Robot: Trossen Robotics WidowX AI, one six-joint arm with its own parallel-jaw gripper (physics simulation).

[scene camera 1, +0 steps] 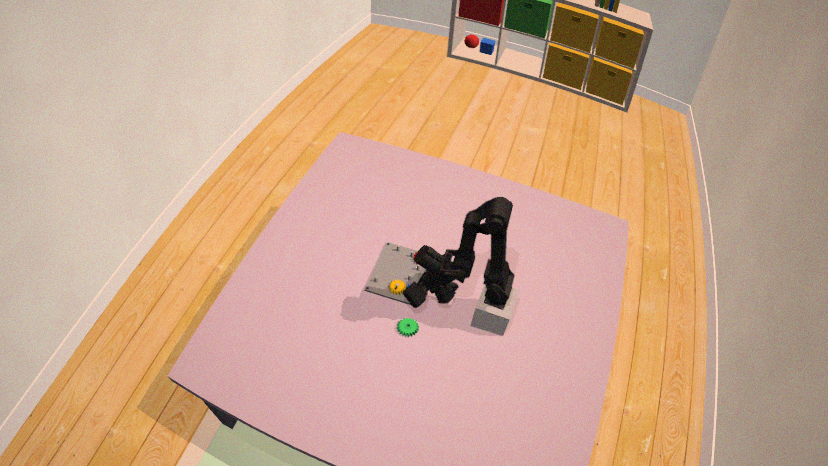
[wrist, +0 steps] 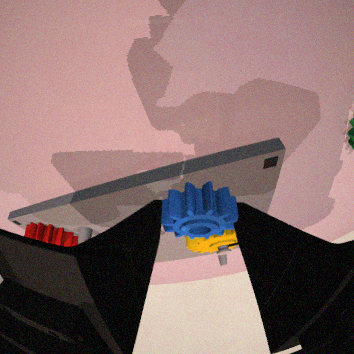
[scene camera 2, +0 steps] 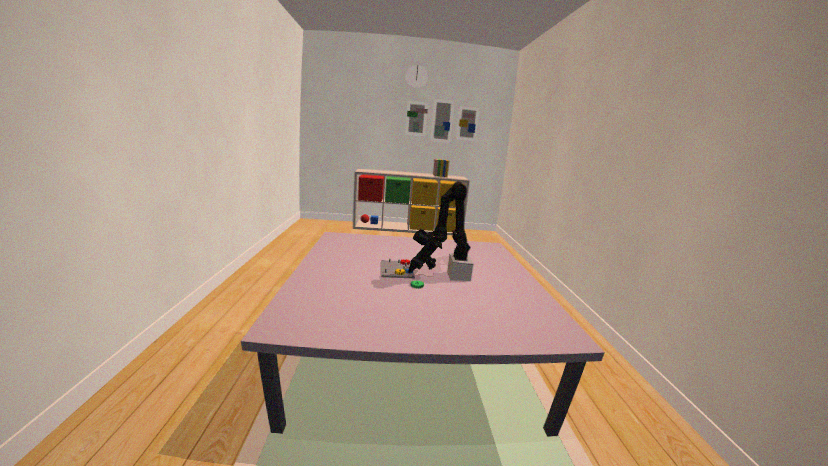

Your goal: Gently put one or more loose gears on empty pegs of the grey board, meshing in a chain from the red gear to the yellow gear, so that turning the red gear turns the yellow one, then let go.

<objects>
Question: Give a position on a grey board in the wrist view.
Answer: At 250,171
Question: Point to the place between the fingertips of my gripper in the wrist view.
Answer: At 198,208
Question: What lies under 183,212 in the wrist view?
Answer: A blue gear.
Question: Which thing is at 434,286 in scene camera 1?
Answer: My gripper.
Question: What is my gripper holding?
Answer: A blue gear.
</objects>
